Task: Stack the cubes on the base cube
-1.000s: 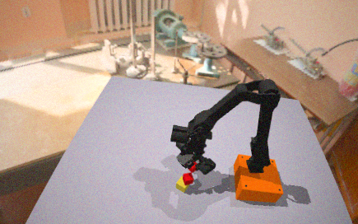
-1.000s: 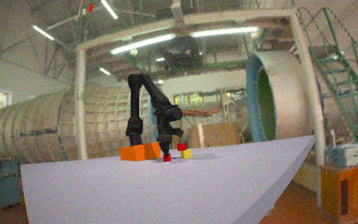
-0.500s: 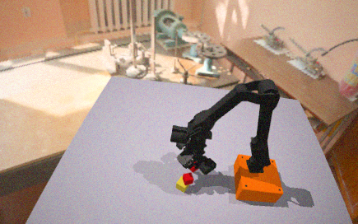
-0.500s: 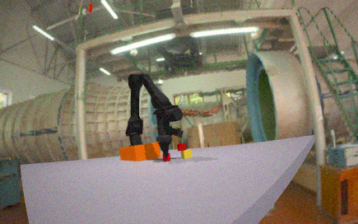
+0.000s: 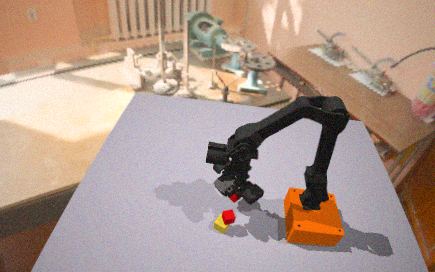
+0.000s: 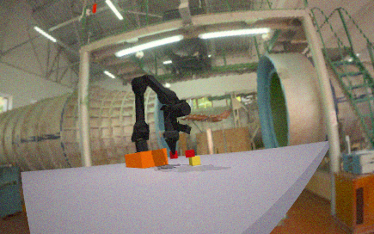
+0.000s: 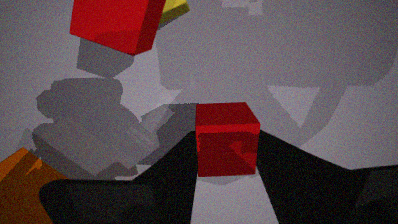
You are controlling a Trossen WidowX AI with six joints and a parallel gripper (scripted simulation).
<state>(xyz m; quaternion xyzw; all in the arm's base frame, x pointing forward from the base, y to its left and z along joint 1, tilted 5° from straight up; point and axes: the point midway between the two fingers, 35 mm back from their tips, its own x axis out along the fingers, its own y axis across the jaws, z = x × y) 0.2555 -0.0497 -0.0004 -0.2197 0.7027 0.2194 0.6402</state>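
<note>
The yellow base cube lies 9 cm to the left of my gripper tip, 4 cm below it and 4 cm ahead of it.
</note>
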